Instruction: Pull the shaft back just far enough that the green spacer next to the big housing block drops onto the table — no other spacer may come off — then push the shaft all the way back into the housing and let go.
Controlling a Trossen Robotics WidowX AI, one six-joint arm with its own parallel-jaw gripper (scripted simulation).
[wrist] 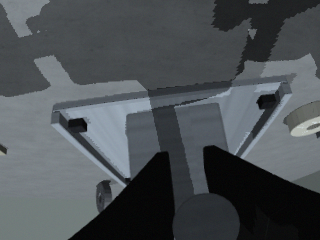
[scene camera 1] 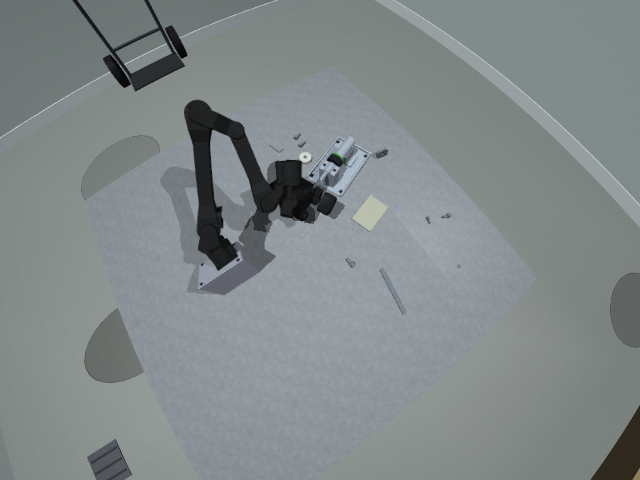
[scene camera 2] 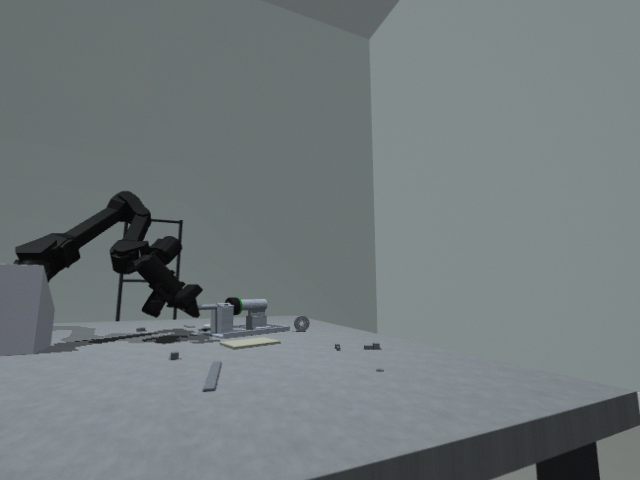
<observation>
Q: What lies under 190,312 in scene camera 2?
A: My gripper.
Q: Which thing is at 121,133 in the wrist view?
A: A housing block.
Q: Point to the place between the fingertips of my gripper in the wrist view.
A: At 186,160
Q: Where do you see a housing block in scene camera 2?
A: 221,326
</observation>
